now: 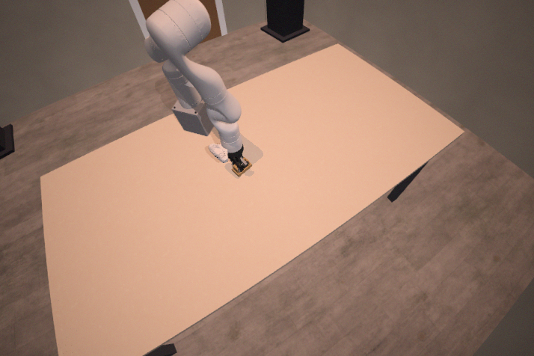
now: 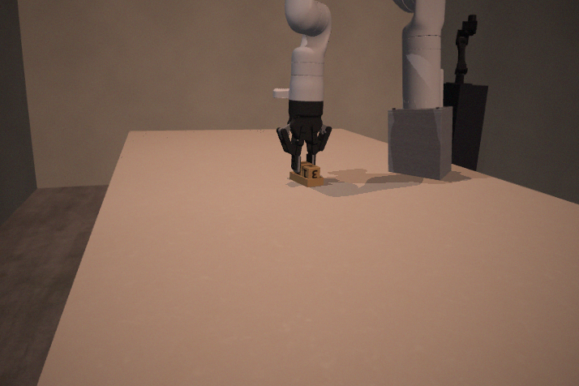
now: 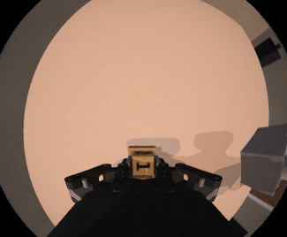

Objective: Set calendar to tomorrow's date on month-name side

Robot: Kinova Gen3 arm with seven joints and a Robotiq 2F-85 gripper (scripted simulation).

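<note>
Now: hand 30 mm above the wooden tray and 20 mm to the right of it.
</note>
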